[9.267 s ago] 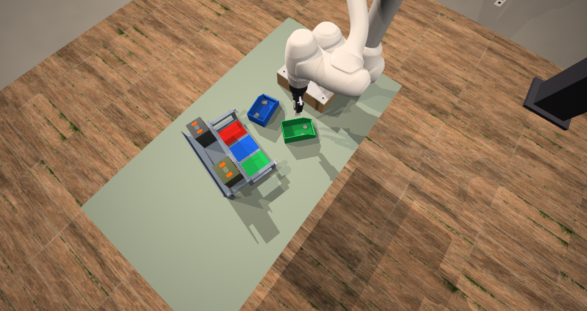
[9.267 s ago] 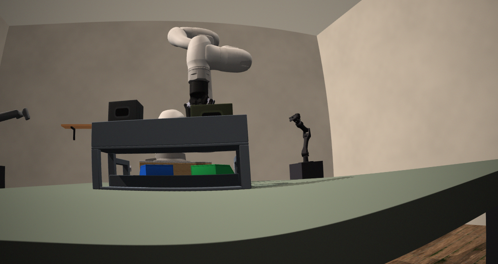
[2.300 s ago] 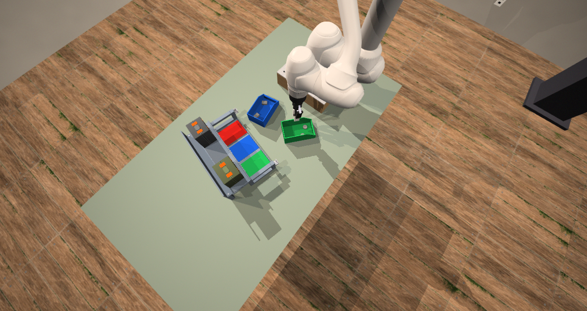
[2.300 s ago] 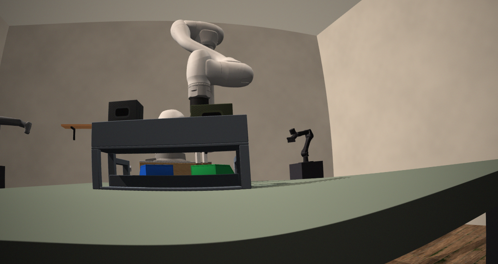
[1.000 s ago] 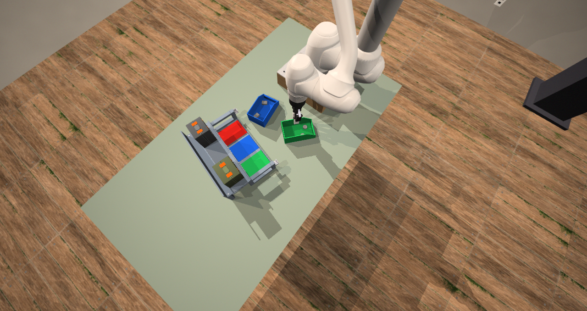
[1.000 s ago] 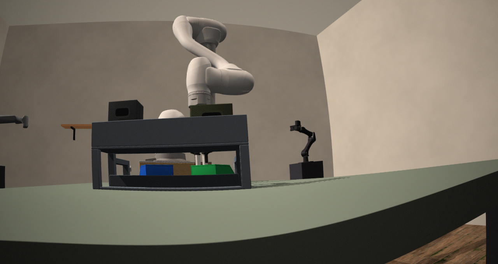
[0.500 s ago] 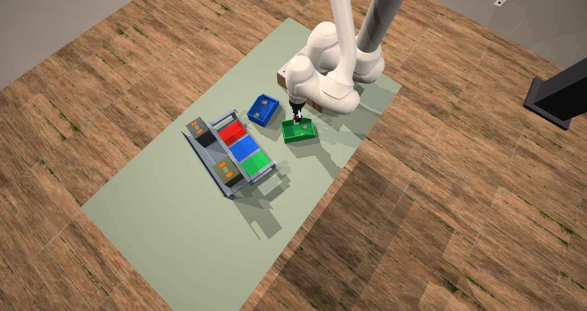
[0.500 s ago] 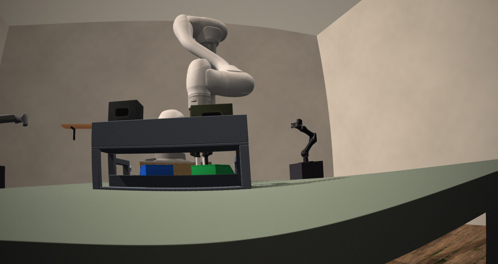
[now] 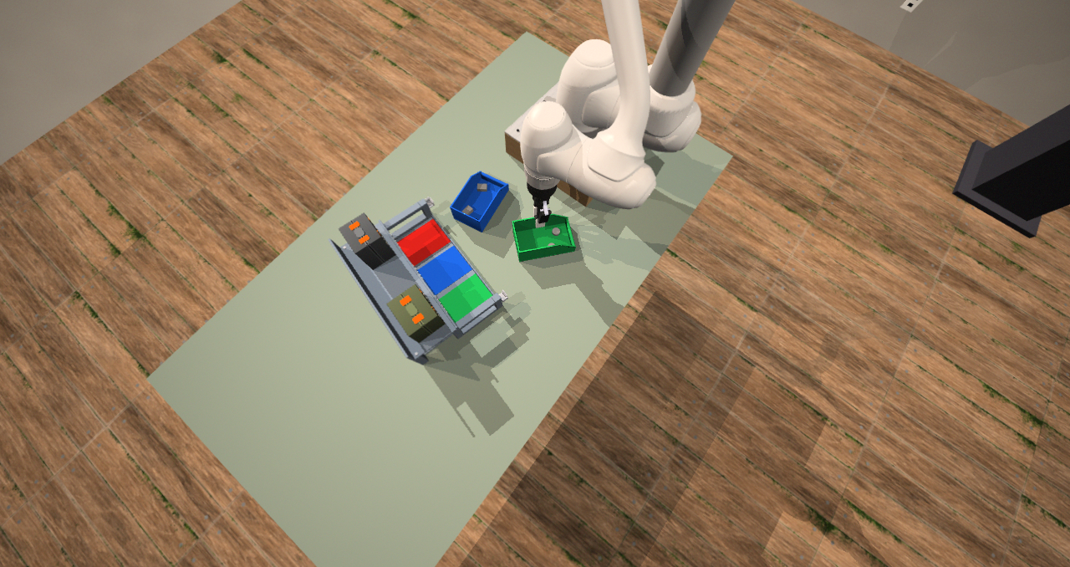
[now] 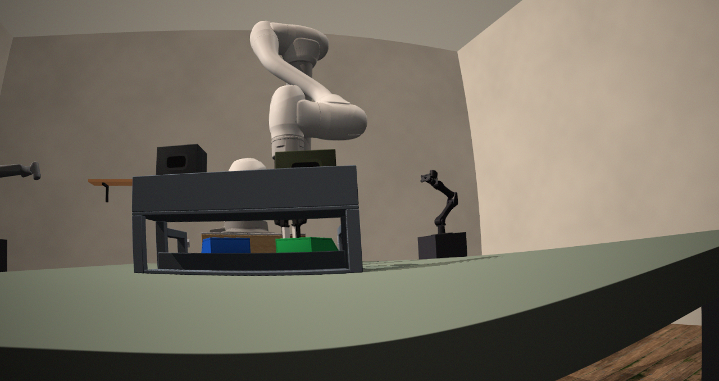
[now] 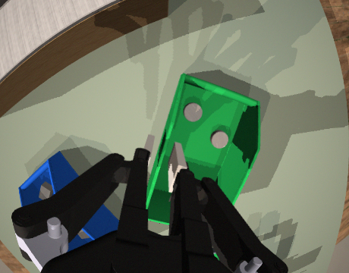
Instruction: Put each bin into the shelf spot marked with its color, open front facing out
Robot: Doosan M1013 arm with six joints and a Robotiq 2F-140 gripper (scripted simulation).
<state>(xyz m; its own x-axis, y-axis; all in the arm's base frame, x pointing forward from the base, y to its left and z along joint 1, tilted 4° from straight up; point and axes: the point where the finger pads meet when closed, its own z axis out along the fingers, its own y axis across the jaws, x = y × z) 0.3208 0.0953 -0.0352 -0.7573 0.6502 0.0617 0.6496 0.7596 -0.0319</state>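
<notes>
Now: hand 4 cm to the right of the green bin, 4 cm above it and 3 cm short of it. From my hand the other things lie so: black box: 37 cm ahead, 28 cm to the right, 9 cm above; olive box: 43 cm ahead, 7 cm above, 5 cm to the right; blue bin: 19 cm to the right, 4 cm below, 4 cm ahead.
</notes>
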